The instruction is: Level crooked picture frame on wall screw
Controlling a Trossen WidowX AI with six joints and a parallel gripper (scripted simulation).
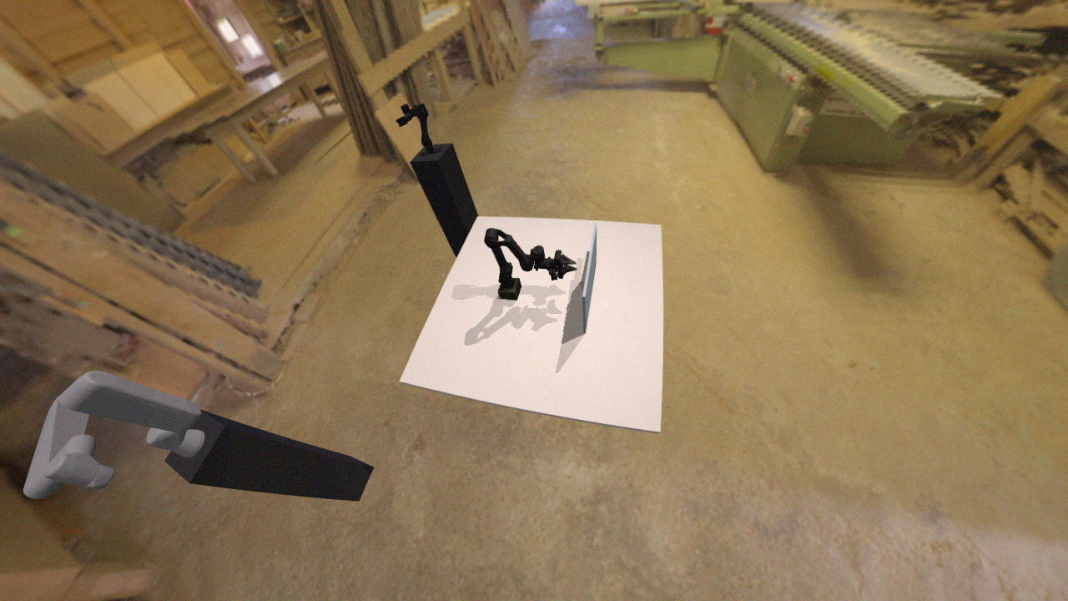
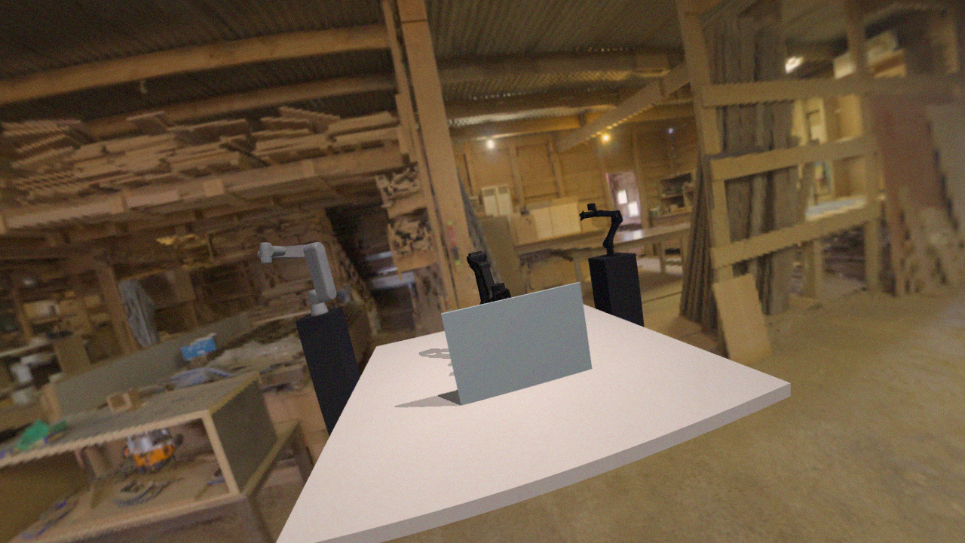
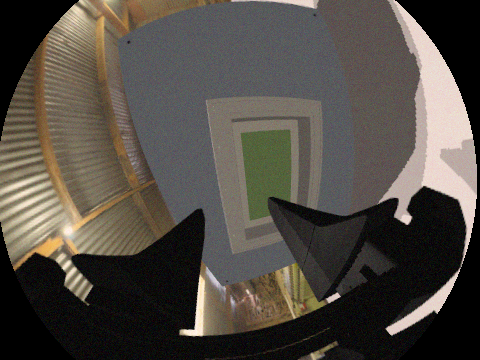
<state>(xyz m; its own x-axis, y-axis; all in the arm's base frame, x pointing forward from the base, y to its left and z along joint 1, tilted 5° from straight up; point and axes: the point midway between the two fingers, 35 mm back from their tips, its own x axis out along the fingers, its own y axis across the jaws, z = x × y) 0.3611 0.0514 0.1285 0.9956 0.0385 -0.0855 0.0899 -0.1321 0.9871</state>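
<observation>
The picture frame lies 5 cm below my gripper tip, 5 cm ahead of it and 1 cm to the left of it. Round my gripper tip: wall panel (7 cm below, 6 cm ahead, 1 cm to the right).
</observation>
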